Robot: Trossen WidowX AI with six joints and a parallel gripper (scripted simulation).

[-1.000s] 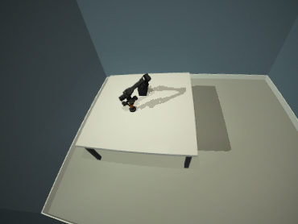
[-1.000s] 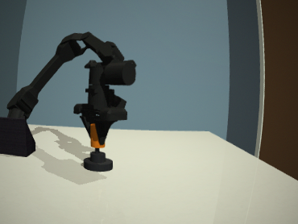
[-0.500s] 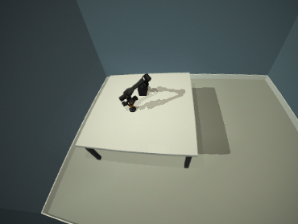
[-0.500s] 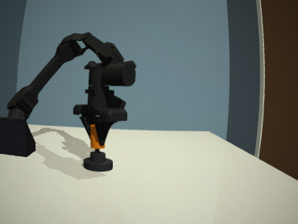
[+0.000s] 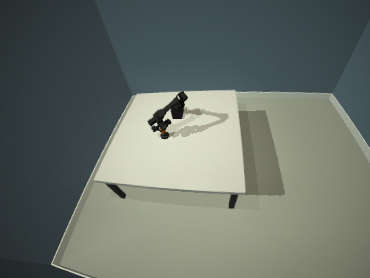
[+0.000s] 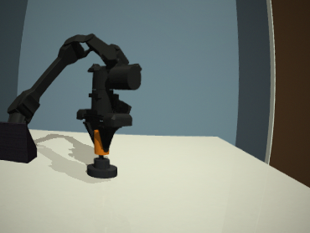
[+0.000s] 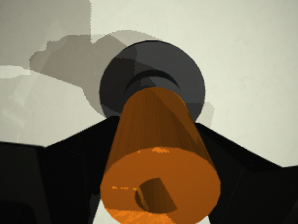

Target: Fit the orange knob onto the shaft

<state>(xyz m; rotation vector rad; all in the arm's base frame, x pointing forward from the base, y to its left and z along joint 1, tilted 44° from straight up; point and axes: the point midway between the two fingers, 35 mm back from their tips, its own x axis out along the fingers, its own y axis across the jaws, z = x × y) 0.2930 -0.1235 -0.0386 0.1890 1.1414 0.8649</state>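
My gripper tip is now 2 cm below the orange knob. The rest, counted from my gripper tip: dark round pedestal 4 cm below.
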